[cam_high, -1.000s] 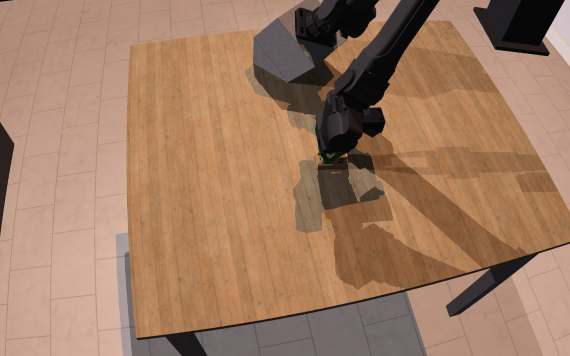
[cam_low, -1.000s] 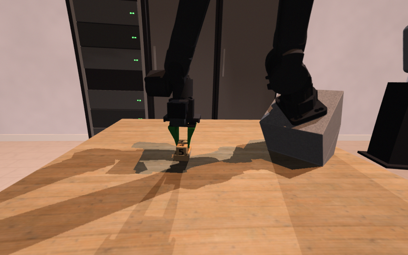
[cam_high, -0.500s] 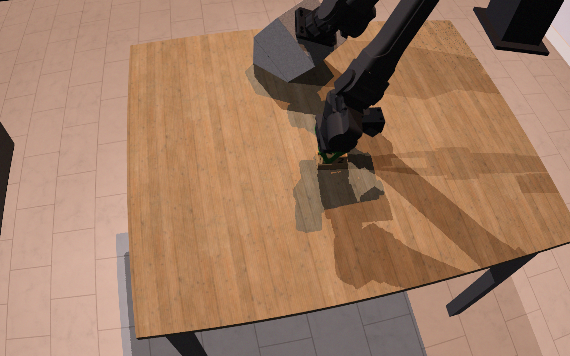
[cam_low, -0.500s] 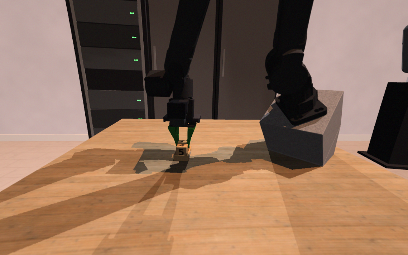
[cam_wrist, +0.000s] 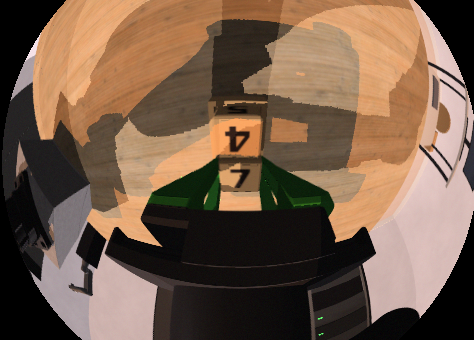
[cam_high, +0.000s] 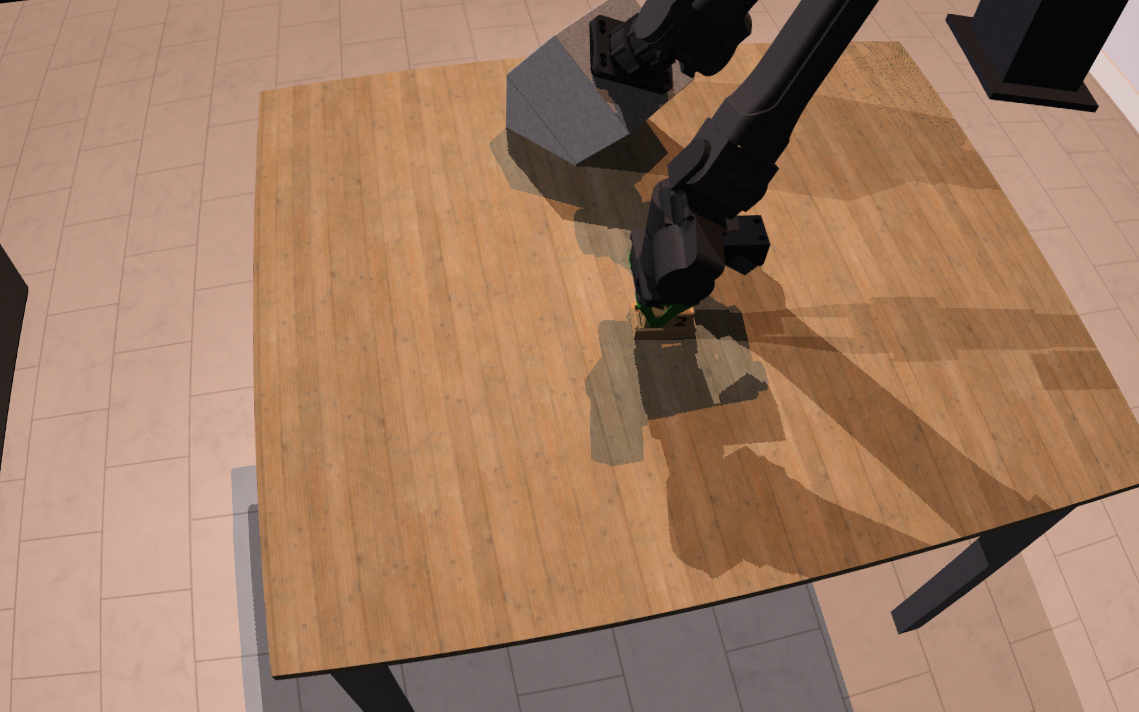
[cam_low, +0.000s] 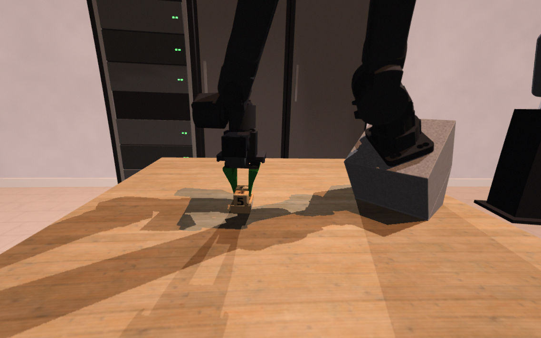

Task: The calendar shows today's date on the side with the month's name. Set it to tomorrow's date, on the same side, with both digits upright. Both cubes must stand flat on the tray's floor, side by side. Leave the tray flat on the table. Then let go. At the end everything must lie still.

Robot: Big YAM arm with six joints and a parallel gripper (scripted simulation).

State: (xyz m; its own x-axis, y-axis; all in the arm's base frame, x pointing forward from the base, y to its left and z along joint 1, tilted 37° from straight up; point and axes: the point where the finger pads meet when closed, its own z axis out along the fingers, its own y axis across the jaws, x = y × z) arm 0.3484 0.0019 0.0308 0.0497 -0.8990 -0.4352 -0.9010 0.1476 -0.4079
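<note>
Right now my hand is 20 mm above the wooden calendar tray and 10 mm to the right of it. From my hand the other things lie so: cube 30 mm to the left.
</note>
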